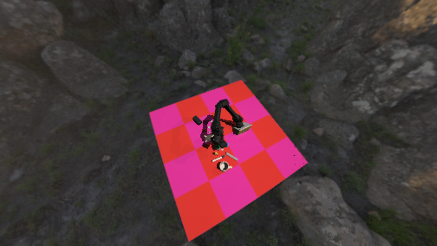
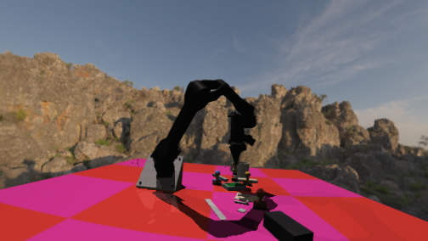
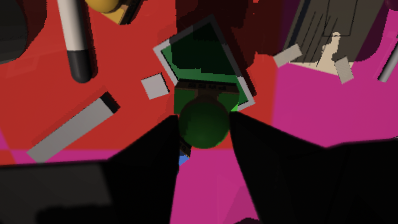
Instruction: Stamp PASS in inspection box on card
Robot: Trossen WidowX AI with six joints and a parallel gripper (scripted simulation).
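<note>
Now: the card 40 mm ahead of my gripper tip, 120 mm to the right of it and 110 mm below it. Also, from my gripper tip: green-knobbed stamp 30 mm below; green ink pad 100 mm below; blue-knobbed stamp 70 mm behind, 50 mm to the left, 90 mm below.
</note>
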